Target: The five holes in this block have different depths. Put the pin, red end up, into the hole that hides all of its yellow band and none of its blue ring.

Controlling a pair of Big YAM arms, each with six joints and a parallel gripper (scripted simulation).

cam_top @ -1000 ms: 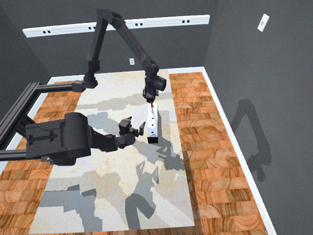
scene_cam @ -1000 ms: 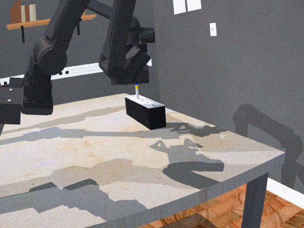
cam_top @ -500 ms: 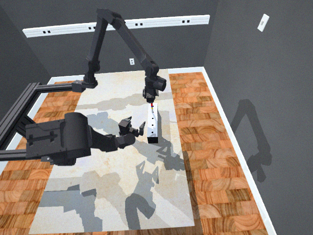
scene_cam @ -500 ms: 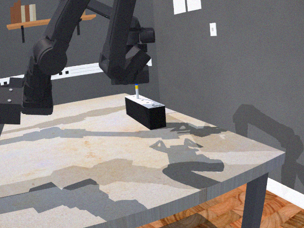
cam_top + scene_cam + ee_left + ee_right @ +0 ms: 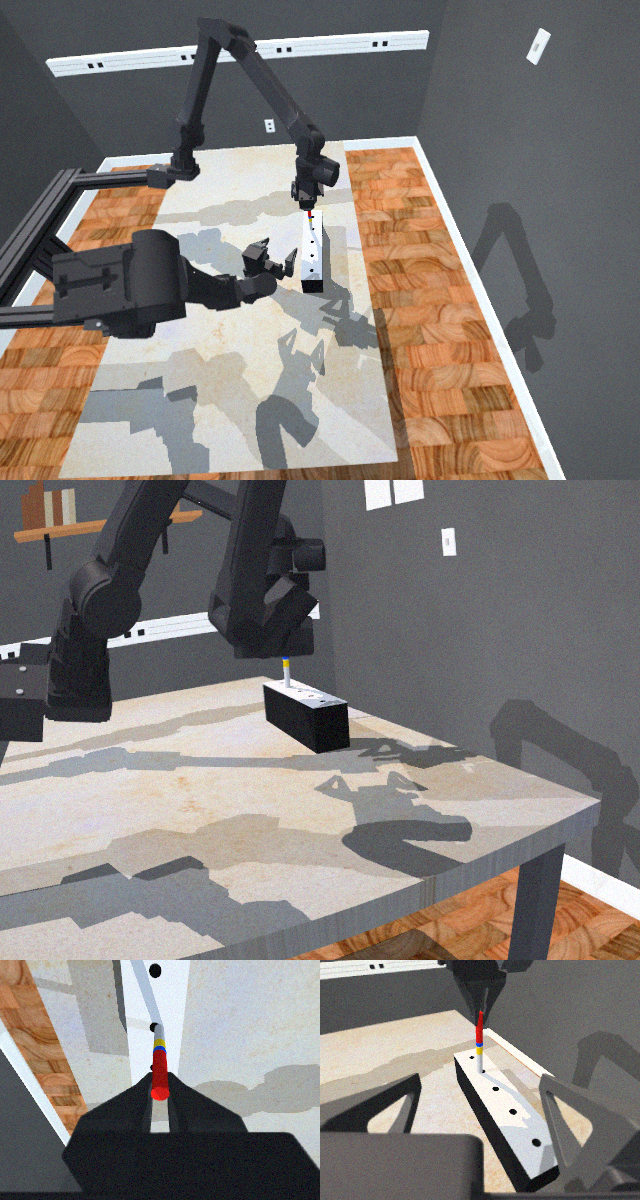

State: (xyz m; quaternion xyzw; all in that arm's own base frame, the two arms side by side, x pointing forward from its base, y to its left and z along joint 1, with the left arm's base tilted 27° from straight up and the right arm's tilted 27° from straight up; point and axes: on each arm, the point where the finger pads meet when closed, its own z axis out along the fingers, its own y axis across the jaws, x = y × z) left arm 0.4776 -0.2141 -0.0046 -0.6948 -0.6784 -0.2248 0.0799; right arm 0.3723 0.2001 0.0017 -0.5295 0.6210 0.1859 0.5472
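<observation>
Right now the block is 60 mm to the right of my left hand and 150 mm below it. The rest, counted from my left hand: pin 40 mm below.
</observation>
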